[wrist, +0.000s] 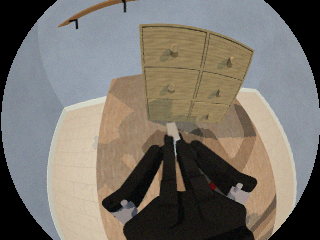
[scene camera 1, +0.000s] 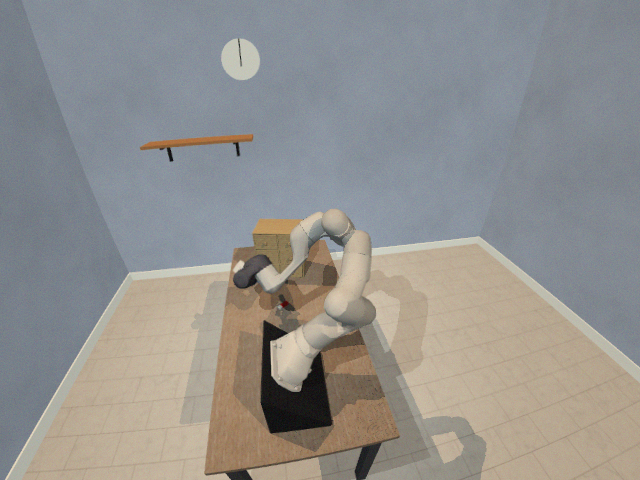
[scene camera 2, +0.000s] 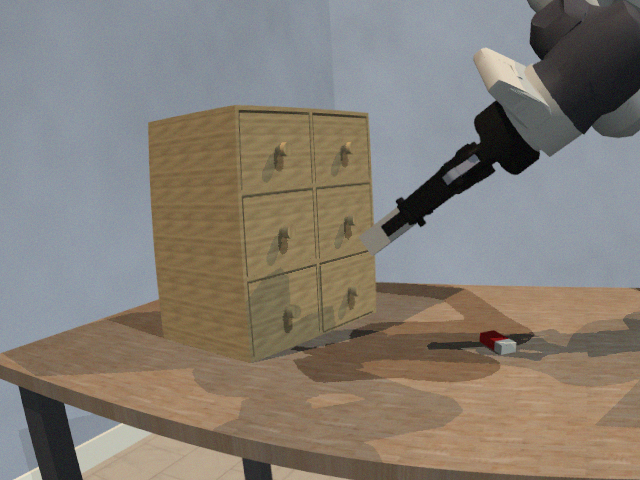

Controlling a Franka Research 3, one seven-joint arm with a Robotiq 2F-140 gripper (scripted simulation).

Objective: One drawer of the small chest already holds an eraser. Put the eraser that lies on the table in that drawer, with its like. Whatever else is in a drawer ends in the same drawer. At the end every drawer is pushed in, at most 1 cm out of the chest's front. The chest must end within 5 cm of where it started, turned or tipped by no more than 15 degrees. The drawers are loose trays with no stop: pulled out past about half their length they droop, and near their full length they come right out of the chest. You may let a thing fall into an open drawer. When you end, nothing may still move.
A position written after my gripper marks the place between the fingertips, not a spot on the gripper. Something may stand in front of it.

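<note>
Drawer point(wrist: 221, 52). Drawer point(scene camera 2: 265, 162). My gripper point(scene camera 2: 368, 244), point(wrist: 171, 129).
</note>
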